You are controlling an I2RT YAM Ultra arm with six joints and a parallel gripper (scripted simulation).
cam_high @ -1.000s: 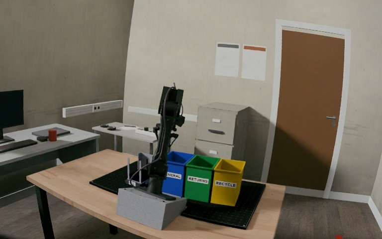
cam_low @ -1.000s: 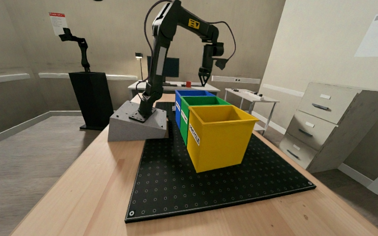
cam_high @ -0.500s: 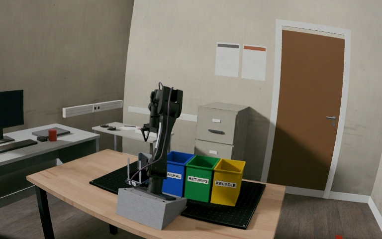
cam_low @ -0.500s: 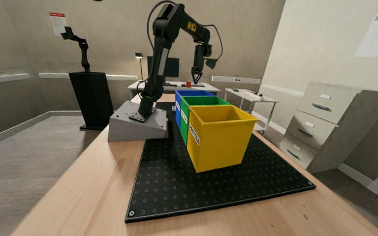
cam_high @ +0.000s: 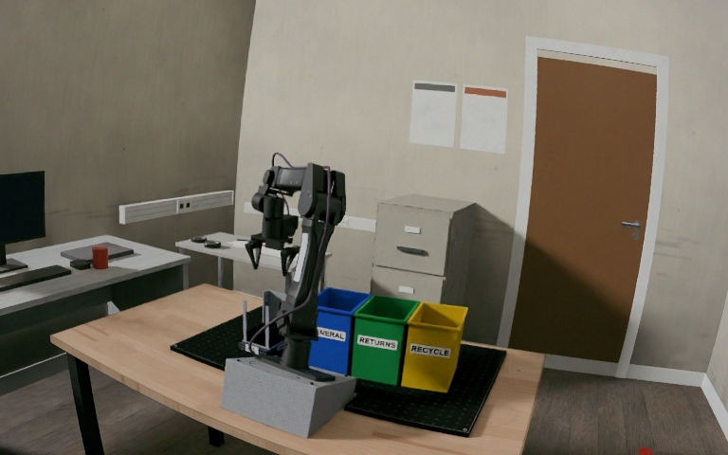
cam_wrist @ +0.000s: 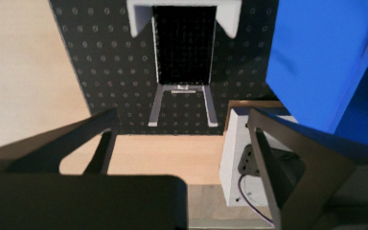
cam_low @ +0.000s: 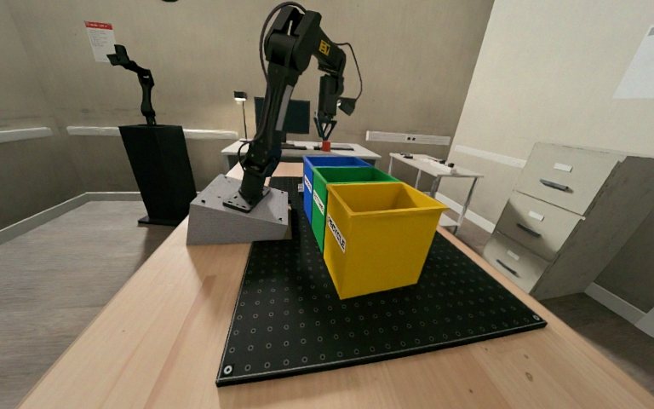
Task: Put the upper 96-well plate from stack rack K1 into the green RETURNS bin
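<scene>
Now: the black 96-well plate 18 cm below my hand. From my hand the other things lie so: green returns bin 10 cm ahead, 33 cm to the right, 14 cm below; then yellow recycle bin 14 cm ahead, 45 cm to the right, 14 cm below; then blue bin 6 cm ahead, 20 cm to the right, 14 cm below.
</scene>
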